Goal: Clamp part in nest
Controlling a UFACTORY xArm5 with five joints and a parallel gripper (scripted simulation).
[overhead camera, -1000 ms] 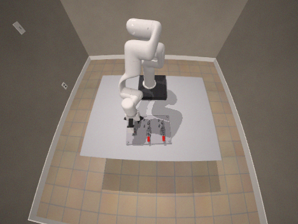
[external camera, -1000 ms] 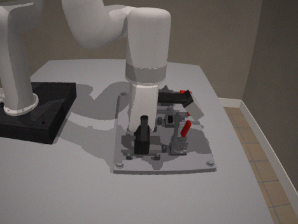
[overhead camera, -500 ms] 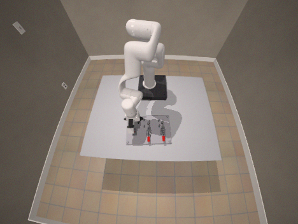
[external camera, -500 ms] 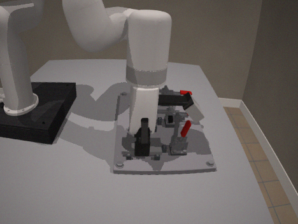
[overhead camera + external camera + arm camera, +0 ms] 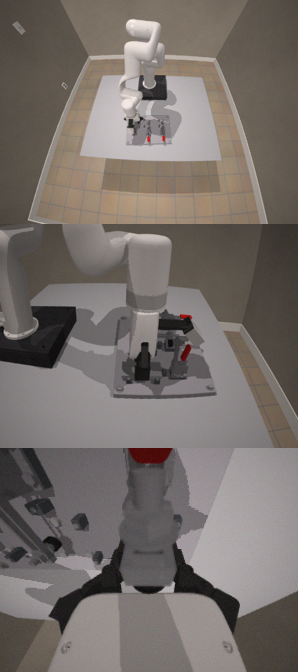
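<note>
Now: the grey block part 20 mm below my hand. Round my hand: grey fixture plate 100 mm to the left, 70 mm ahead, 40 mm below.
</note>
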